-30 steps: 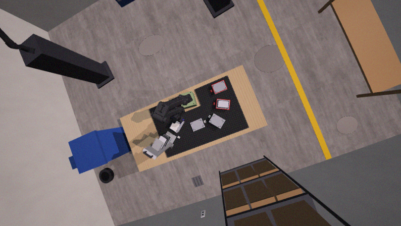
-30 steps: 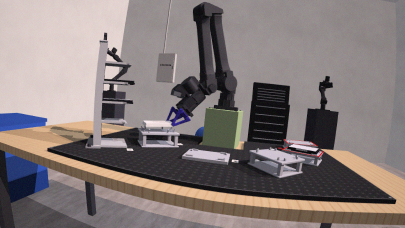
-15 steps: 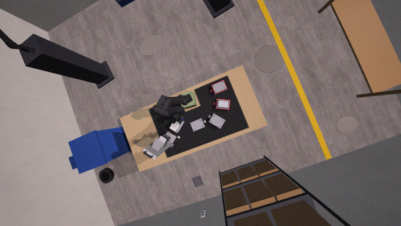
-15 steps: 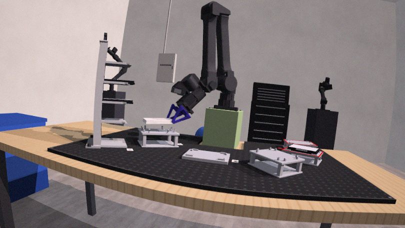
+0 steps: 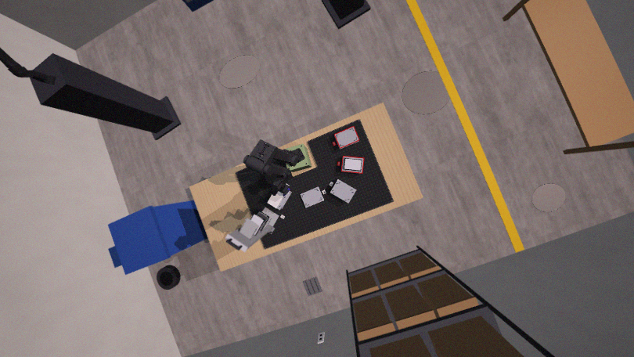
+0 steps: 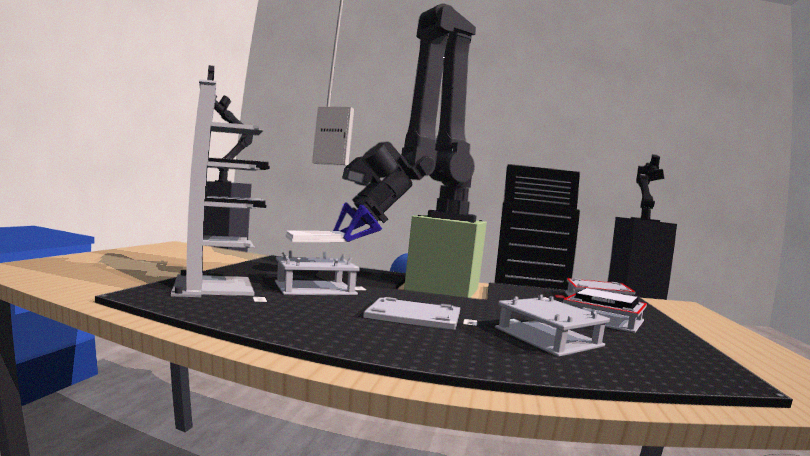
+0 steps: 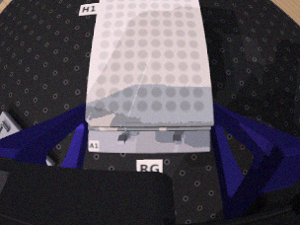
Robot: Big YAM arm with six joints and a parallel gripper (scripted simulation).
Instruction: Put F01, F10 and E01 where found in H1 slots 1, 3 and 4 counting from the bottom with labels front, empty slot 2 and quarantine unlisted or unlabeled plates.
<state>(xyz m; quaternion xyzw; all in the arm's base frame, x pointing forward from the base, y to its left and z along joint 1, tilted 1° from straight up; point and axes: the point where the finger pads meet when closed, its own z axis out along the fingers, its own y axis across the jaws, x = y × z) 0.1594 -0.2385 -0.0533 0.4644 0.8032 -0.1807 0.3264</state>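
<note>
Now: the white well plate 30 mm ahead of my hand, 50 mm to the right of it and 10 mm below it. Round my hand: RG label 20 mm behind, 40 mm to the left, 120 mm below; then H1 tag 180 mm ahead, 120 mm to the right, 120 mm below; then regrip nest RG 30 mm ahead, 50 mm to the right, 70 mm below.
</note>
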